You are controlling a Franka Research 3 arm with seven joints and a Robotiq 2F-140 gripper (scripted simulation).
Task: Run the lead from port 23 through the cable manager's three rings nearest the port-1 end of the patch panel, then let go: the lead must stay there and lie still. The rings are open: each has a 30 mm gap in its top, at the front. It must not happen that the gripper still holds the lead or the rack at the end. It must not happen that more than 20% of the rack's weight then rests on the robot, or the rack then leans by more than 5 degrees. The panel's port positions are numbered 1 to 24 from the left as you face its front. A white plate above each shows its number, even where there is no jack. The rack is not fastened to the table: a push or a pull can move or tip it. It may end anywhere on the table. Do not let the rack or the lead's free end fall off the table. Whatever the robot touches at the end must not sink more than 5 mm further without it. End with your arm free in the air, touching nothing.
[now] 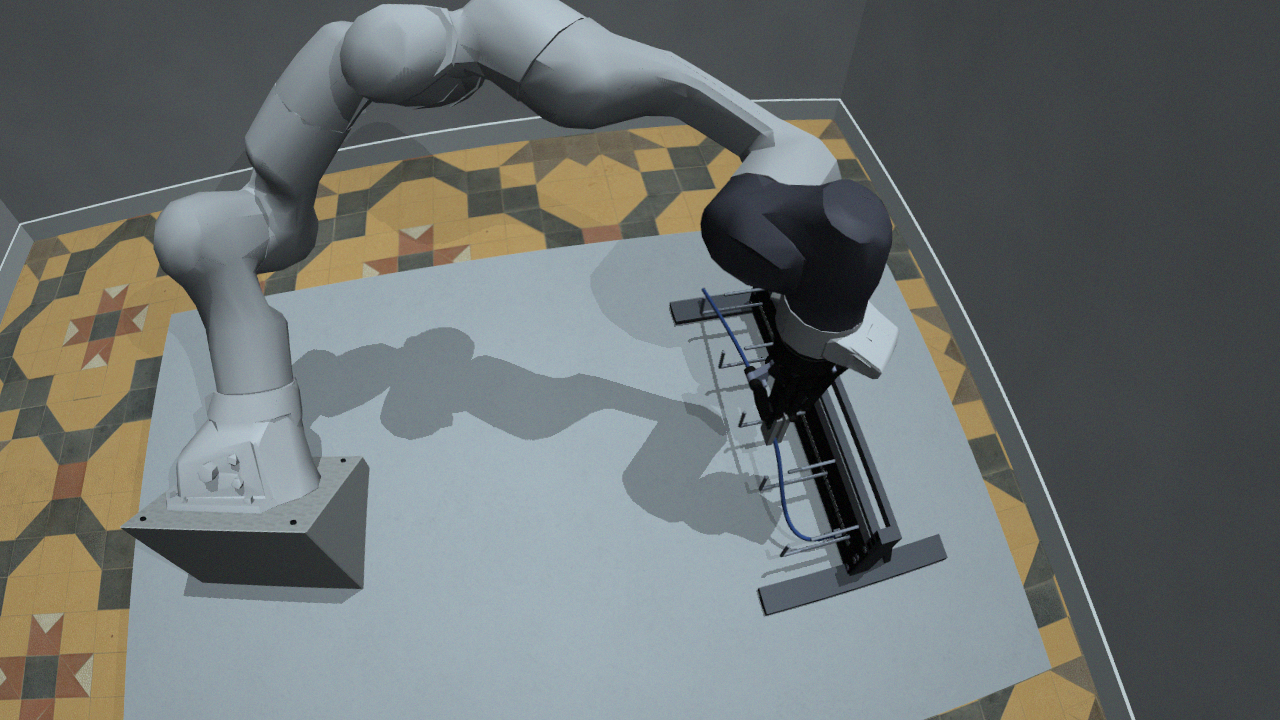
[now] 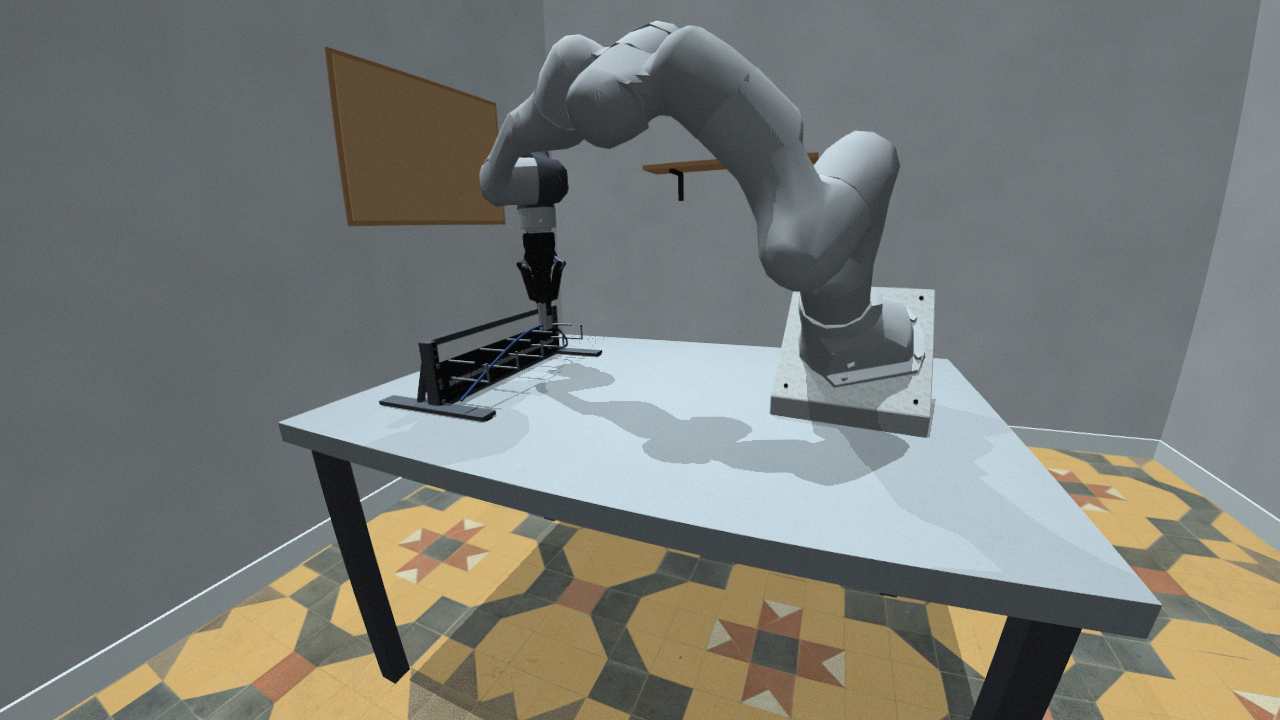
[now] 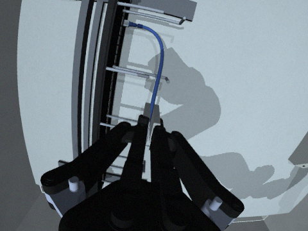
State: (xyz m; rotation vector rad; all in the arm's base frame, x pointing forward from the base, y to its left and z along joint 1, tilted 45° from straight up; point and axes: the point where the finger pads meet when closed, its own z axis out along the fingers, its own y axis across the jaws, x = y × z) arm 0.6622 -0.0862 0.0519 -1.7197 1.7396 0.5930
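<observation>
Right now the rack is 10 cm ahead of my hand, 5 cm to the left of it and 8 cm below it.
</observation>
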